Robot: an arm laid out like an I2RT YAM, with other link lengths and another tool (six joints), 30 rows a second.
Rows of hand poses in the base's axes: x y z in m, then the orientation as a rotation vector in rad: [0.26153 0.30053 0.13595 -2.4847 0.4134 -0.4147]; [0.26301 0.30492 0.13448 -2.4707 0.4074 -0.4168]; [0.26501 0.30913 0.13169 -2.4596 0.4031 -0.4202]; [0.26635 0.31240 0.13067 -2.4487 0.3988 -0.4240]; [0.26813 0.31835 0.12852 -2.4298 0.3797 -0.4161]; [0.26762 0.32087 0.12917 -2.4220 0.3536 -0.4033]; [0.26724 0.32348 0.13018 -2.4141 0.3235 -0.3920]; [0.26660 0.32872 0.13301 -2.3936 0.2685 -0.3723]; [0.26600 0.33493 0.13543 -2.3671 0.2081 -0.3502]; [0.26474 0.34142 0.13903 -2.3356 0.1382 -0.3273]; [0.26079 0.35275 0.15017 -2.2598 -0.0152 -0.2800]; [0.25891 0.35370 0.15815 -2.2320 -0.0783 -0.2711]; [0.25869 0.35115 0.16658 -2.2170 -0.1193 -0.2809]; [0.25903 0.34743 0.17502 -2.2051 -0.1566 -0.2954]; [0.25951 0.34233 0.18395 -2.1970 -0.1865 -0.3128]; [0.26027 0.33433 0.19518 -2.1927 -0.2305 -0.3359]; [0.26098 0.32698 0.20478 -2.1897 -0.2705 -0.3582]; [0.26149 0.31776 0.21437 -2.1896 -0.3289 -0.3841]
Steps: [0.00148 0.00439 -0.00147 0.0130 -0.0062 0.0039]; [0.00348 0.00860 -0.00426 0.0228 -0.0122 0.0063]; [0.00482 0.01187 -0.00528 0.0323 -0.0185 0.0086]; [0.00660 0.01782 -0.00743 0.0524 -0.0223 0.0245]; [0.00609 0.02034 -0.00678 0.0628 -0.0217 0.0467]; [0.00571 0.02295 -0.00577 0.0726 -0.0230 0.0716]; [0.00507 0.02819 -0.00294 0.0954 -0.0274 0.1172]; [0.00447 0.03440 -0.00052 0.1233 -0.0328 0.1681]; [0.00321 0.04089 0.00308 0.1543 -0.0408 0.2271]; [-0.00074 0.05222 0.01422 0.2226 -0.0616 0.3588]; [-0.00262 0.05317 0.02220 0.2429 -0.0769 0.4109]; [-0.00284 0.05062 0.03063 0.2490 -0.0975 0.4407]; [-0.00250 0.04690 0.03907 0.2511 -0.1200 0.4661]; [-0.00202 0.04180 0.04800 0.2497 -0.1419 0.4849]; [-0.00126 0.03380 0.05923 0.2402 -0.1702 0.5123]; [-0.00055 0.02645 0.06883 0.2296 -0.1965 0.5366]; [-0.00004 0.01723 0.07842 0.2106 -0.2286 0.5733]
